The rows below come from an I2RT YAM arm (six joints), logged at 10 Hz.
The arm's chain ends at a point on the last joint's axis. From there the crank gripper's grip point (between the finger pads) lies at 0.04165 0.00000 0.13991 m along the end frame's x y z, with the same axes.
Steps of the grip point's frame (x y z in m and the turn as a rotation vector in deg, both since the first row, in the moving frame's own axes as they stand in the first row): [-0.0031, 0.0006, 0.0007, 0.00, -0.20, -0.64]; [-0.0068, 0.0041, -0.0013, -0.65, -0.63, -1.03]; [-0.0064, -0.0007, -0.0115, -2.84, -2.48, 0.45]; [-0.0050, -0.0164, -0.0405, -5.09, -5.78, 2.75]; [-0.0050, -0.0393, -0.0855, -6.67, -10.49, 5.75]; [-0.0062, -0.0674, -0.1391, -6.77, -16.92, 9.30]
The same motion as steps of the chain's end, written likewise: [-0.0026, 0.0011, 0.0006, 0.00, -0.20, -0.64]; [-0.0053, 0.0032, -0.0017, -0.65, -0.63, -1.03]; [-0.0003, -0.0080, -0.0130, -2.84, -2.48, 0.45]; [0.0096, -0.0306, -0.0433, -5.09, -5.78, 2.75]; [0.0221, -0.0587, -0.0895, -6.67, -10.49, 5.75]; [0.0379, -0.0876, -0.1437, -6.77, -16.92, 9.30]
